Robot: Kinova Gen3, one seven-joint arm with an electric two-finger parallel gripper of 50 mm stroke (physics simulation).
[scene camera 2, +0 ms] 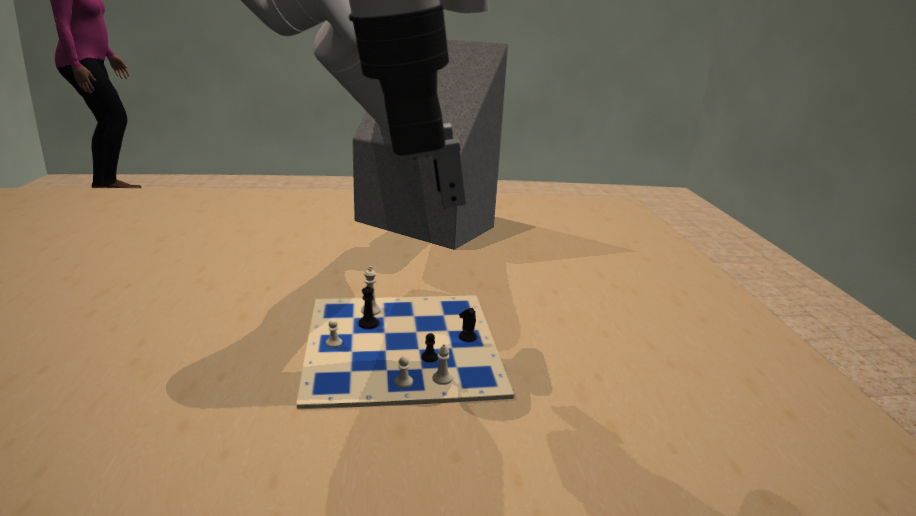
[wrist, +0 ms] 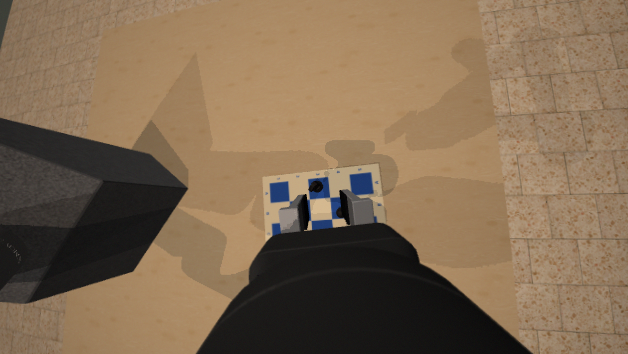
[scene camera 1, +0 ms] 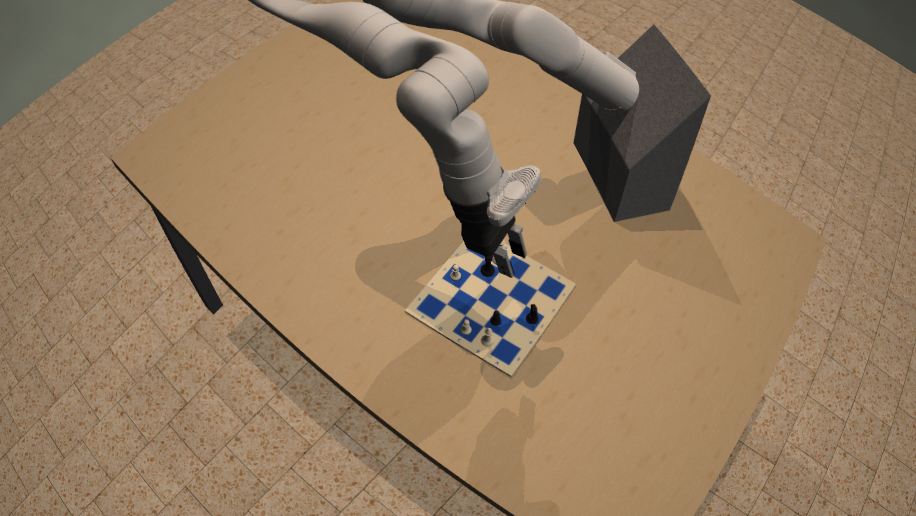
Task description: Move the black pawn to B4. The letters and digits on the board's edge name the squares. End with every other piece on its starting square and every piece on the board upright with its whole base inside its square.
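Pixels of known places: gripper, fingertip midpoint: (scene camera 2: 451, 196) (wrist: 324, 204) (scene camera 1: 513, 263); arm's base, origin of the base link: (scene camera 1: 620, 92).
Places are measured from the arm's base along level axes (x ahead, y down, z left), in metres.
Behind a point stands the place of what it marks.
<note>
The black pawn (scene camera 1: 496, 317) @[x 0.440, y 0.185, z -0.125 m] (scene camera 2: 430, 346) @[x 0.438, y 0.189, z -0.128 m] (wrist: 341, 212) @[x 0.437, y 0.176, z -0.126 m] stands upright on blue square B4 of the board (scene camera 1: 514, 369) @[x 0.515, y 0.207, z -0.071 m] (scene camera 2: 496, 392) @[x 0.518, y 0.207, z -0.088 m] (wrist: 371, 169) @[x 0.513, y 0.207, z -0.078 m]. In scene camera 2 its base sits toward the C side of B4, close to that edge; the exact margin is hard to tell. In the wrist view a finger partly covers it. A white bishop (scene camera 1: 487, 337) @[x 0.480, y 0.187, z -0.129 m] (scene camera 2: 442, 365) @[x 0.479, y 0.187, z -0.132 m] stands upright on B5, beside the pawn. My gripper (scene camera 1: 515, 265) @[x 0.438, y 0.019, z -0.111 m] (scene camera 2: 453, 203) @[x 0.438, y 0.019, z -0.111 m] (wrist: 324, 204) @[x 0.438, y 0.019, z -0.111 m] is open and empty, high above the board, apart from every piece.
A black knight (scene camera 1: 533, 313) @[x 0.419, y 0.176, z -0.067 m] (scene camera 2: 467, 324) @[x 0.415, y 0.186, z -0.070 m] (wrist: 315, 186) @[x 0.414, y 0.173, z -0.071 m] stands on A3. White pawns stand on C5 (scene camera 1: 466, 327) @[x 0.469, y 0.192, z -0.169 m] (scene camera 2: 403, 372) @[x 0.470, y 0.191, z -0.172 m] and E3 (scene camera 1: 455, 272) @[x 0.373, y 0.187, z -0.217 m] (scene camera 2: 333, 334) @[x 0.372, y 0.192, z -0.219 m]. A tall black piece (scene camera 1: 487, 267) @[x 0.346, y 0.189, z -0.167 m] (scene camera 2: 367, 308) @[x 0.344, y 0.182, z -0.170 m] stands on D2, a white king (scene camera 2: 369, 279) @[x 0.315, y 0.159, z -0.158 m] on D1. A dark block (scene camera 1: 647, 134) @[x 0.102, y 0.001, z 0.063 m] (scene camera 2: 423, 185) @[x 0.096, y 0.113, z 0.007 m] (wrist: 80, 215) @[x 0.100, y 0.055, z 0.010 m] stands behind.
</note>
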